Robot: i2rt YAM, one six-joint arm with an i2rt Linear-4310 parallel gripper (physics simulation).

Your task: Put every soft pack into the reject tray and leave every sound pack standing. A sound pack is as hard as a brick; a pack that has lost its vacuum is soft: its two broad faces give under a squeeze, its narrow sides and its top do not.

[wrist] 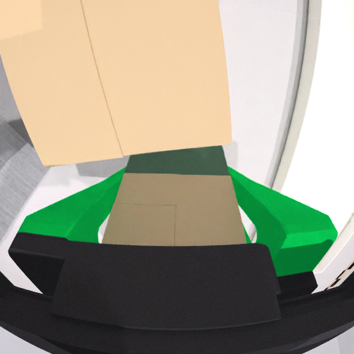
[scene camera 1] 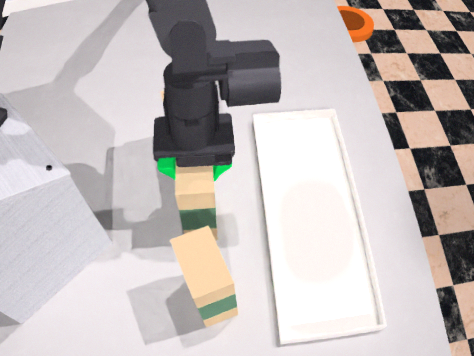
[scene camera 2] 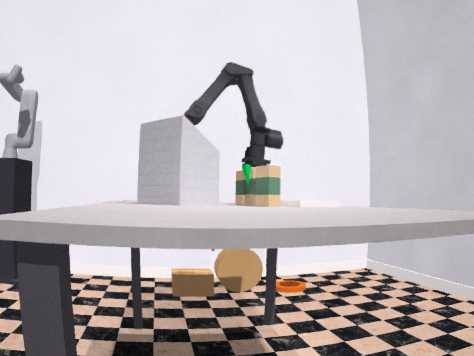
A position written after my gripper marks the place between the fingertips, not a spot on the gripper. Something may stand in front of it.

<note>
In view: my gripper (scene camera 1: 196,178) and a white reject tray (scene camera 1: 325,285).
The white reject tray also shows in the wrist view (wrist: 309,167). My gripper is seen too in the wrist view (wrist: 176,174).
</note>
